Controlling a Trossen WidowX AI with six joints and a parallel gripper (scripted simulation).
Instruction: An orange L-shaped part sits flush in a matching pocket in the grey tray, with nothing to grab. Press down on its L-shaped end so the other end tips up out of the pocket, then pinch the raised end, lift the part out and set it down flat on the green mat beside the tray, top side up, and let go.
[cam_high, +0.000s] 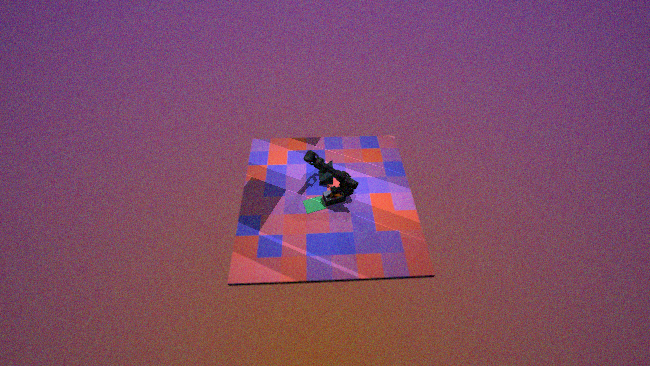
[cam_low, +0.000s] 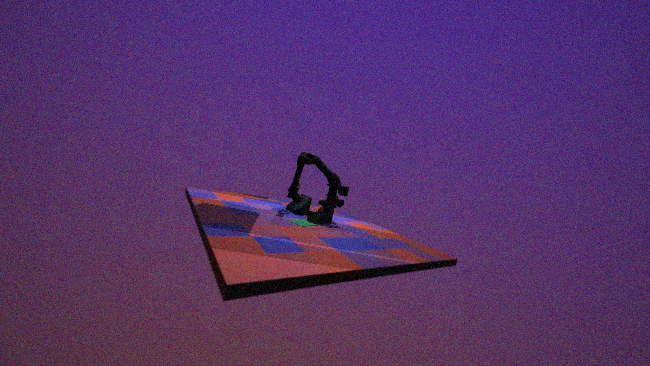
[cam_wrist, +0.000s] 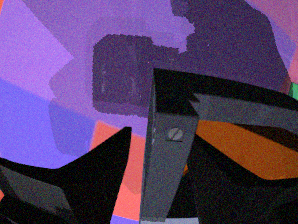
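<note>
My gripper tip is 4 cm to the left of the orange L-shaped part. From my gripper tip the other things lie so: green mat 22 cm to the right, 5 cm below, 4 cm ahead.
</note>
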